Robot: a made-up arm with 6 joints.
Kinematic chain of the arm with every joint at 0, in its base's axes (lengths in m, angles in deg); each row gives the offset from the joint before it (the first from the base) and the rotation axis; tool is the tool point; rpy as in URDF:
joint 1: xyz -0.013 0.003 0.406 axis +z
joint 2: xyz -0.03 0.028 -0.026 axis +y
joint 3: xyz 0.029 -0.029 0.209 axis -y
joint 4: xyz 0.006 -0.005 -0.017 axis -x
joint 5: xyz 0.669 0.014 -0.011 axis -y
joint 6: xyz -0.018 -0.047 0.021 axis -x
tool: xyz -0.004 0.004 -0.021 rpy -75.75 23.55 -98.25
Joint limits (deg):
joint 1: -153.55..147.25
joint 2: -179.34..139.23
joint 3: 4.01..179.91
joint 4: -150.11..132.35
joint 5: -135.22..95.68
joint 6: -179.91..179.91
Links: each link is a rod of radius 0.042 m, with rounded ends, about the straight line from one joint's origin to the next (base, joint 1, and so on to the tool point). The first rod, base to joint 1, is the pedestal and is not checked.
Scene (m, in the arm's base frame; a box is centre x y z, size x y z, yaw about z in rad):
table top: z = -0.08
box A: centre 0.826 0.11 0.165 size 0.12 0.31 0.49 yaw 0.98
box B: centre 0.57 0.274 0 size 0.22 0.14 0.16 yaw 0.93
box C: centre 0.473 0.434 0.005 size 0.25 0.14 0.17 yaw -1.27
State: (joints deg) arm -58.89 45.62 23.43 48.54 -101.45 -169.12
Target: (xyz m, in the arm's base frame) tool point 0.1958 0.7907 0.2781
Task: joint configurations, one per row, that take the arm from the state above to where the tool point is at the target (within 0.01 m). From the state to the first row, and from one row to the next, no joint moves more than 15 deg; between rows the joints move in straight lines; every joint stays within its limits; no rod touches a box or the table.
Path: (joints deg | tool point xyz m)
1: -45.34 44.55 27.55 49.18 -101.15 -169.03 | 0.5517 -0.6050 0.3069
2: -31.78 43.48 31.67 49.82 -100.86 -168.94 | 0.6898 -0.4621 0.3738
3: -18.23 42.40 35.79 50.45 -100.56 -168.85 | 0.7860 -0.2862 0.4419
4: -4.68 41.33 39.91 51.09 -100.26 -168.76 | 0.8326 -0.0905 0.5104
5: 8.87 40.26 44.04 51.73 -99.96 -168.67 | 0.8260 0.1100 0.5790
6: 22.40 40.87 39.89 52.09 -99.03 -168.33 | 0.7807 0.3054 0.5180
7: 35.93 41.48 35.74 52.45 -98.10 -167.99 | 0.6864 0.4826 0.4570
8: 49.46 42.10 31.59 52.81 -97.16 -167.65 | 0.5501 0.6288 0.3963
9: 62.99 42.71 27.44 53.17 -96.23 -167.31 | 0.3823 0.7337 0.3366
10: 76.52 43.32 23.29 53.53 -95.29 -166.98 | 0.1959 0.7907 0.2781

